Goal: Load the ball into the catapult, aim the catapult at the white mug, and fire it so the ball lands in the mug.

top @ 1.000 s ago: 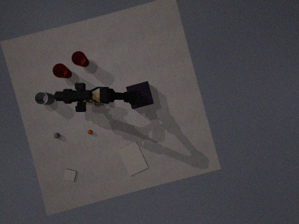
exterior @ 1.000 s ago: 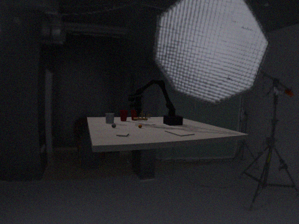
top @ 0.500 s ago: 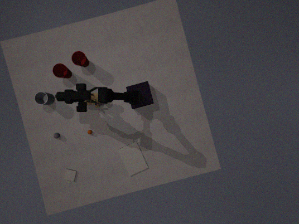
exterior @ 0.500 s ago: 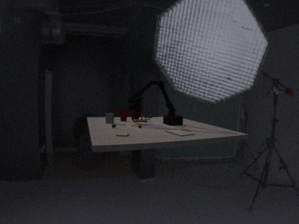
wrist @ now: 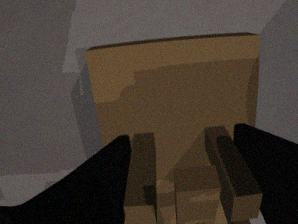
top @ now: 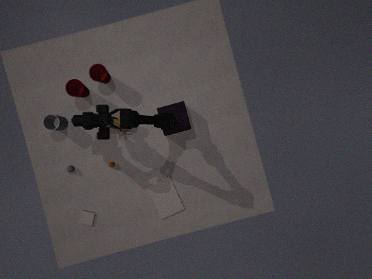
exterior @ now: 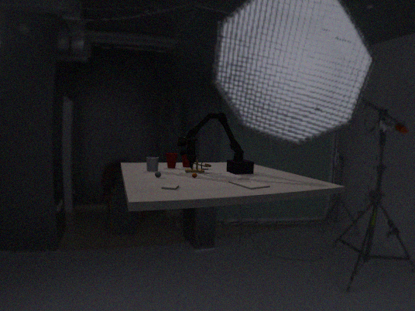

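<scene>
Right now the orange ball is 240 mm to the left of my gripper tip, 40 mm ahead of it and 20 mm below it. From my gripper tip the other things lie so: white mug 280 mm ahead, 60 mm to the right; wooden catapult 60 mm behind, 30 mm to the left, 20 mm above; small grey ball 270 mm ahead, 210 mm to the left, 10 mm below.
</scene>
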